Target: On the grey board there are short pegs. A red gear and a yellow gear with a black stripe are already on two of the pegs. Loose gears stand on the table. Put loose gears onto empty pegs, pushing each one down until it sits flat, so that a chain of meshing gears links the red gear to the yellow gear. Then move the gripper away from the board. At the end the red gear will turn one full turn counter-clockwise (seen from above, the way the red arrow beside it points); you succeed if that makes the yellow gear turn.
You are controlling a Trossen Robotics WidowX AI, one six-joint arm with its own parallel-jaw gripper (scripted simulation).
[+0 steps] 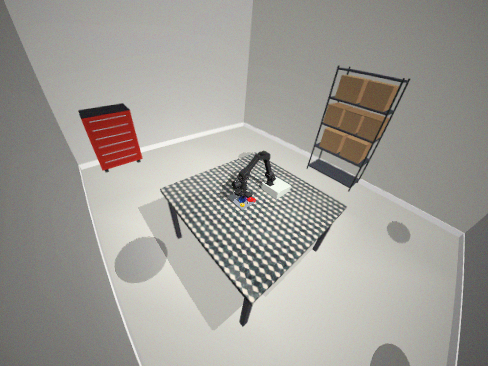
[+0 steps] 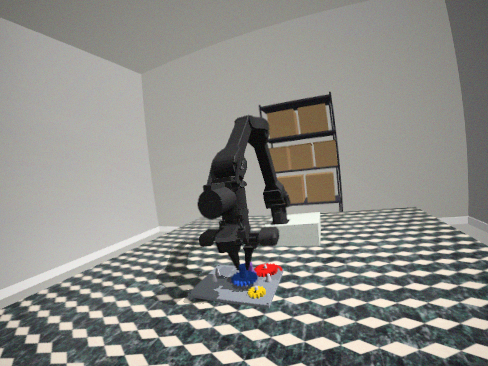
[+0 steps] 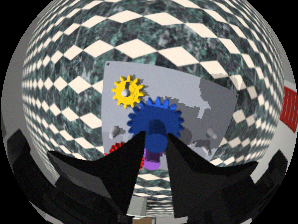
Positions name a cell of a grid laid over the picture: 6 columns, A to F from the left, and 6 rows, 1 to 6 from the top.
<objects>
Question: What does my gripper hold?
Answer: A blue gear.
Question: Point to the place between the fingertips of my gripper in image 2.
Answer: C5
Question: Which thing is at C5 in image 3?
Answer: My gripper.
</objects>
